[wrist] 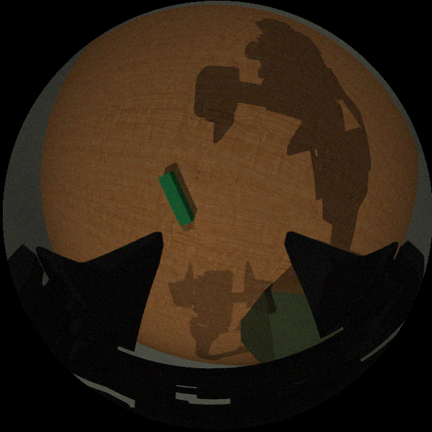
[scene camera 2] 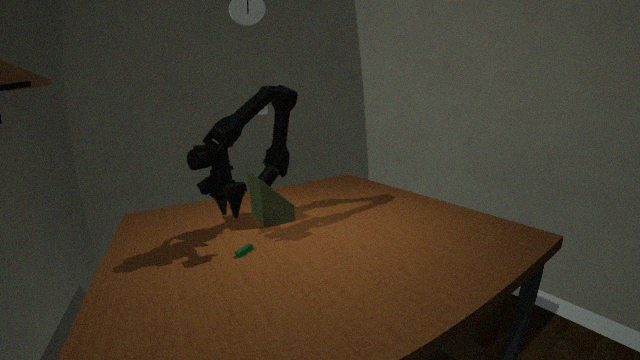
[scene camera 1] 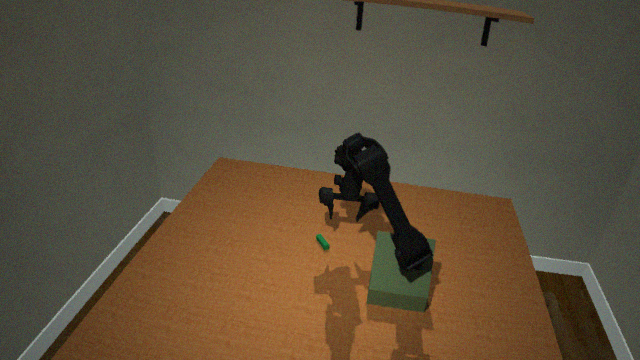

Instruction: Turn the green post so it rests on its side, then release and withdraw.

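The green post (scene camera 1: 322, 242) (scene camera 2: 244, 250) (wrist: 176, 199) lies on its side on the wooden table (scene camera 1: 200, 290) (scene camera 2: 320, 300) (wrist: 120, 135). My gripper (scene camera 1: 344, 219) (scene camera 2: 230, 216) (wrist: 226, 239) is open, with its fingers spread wide and nothing between them. It points down above the table, apart from the post. In the first scene view it is behind the post and a little to the right. In the wrist view the post is ahead of the left fingertip, with table showing between the two.
A dull green wedge-shaped block (scene camera 1: 387, 270) (scene camera 2: 272, 210) (wrist: 295, 320) stands under the arm's base, to the right of the post in the first scene view. A wooden wall shelf (scene camera 1: 450, 7) (scene camera 2: 22, 75) hangs on the wall, far above the table.
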